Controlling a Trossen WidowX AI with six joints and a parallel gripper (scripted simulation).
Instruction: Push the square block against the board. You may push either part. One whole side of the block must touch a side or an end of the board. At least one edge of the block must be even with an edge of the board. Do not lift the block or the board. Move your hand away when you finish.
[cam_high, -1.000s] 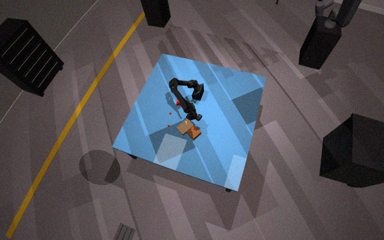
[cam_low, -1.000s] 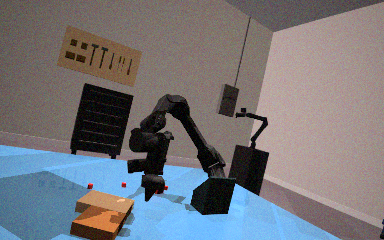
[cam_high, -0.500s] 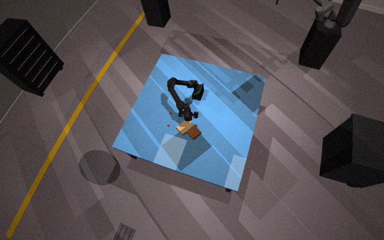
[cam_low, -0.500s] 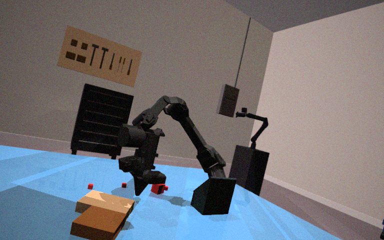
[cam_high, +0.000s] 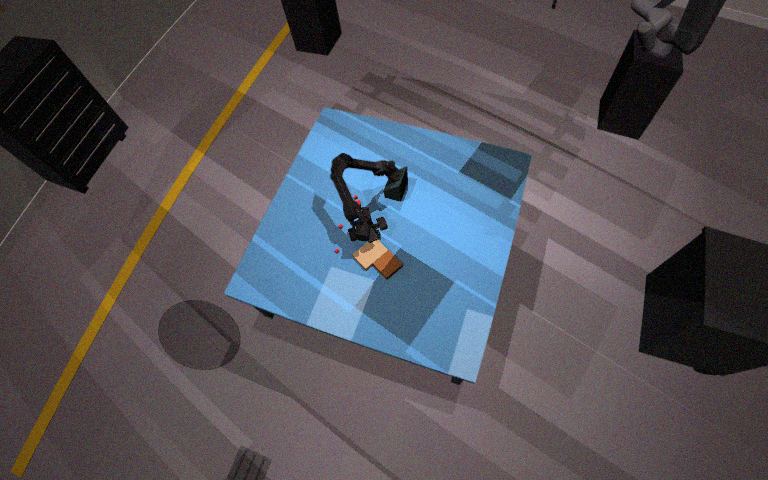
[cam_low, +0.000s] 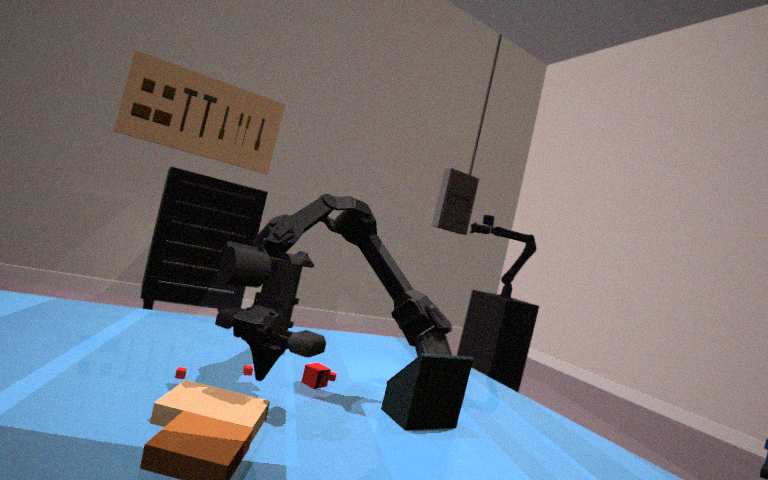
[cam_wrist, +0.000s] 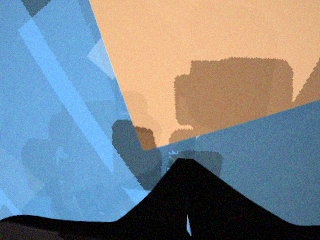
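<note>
The light tan board lies 7 cm ahead of my gripper tip, 2 cm to the left of it and 4 cm below it. Round my gripper tip: orange square block: 10 cm ahead, 13 cm to the left, 4 cm below; red cube: 17 cm behind, 14 cm to the right, 4 cm below.
</note>
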